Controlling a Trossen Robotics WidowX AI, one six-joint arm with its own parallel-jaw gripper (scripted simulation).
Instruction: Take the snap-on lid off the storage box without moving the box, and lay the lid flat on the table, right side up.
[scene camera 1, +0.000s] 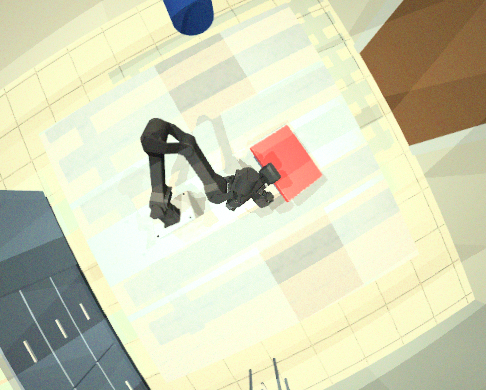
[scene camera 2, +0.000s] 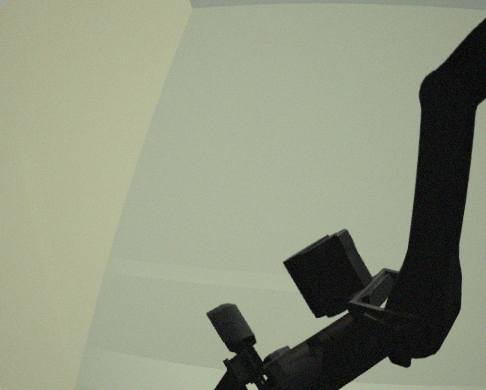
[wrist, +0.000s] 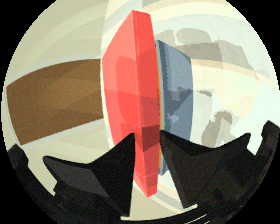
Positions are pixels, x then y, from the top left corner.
Scene:
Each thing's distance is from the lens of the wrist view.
my gripper (wrist: 146, 135): 10 cm
lid (wrist: 131, 87): 8 cm
storage box (wrist: 174, 72): 13 cm
The marked spots on the storage box and the lid are 7 cm apart.

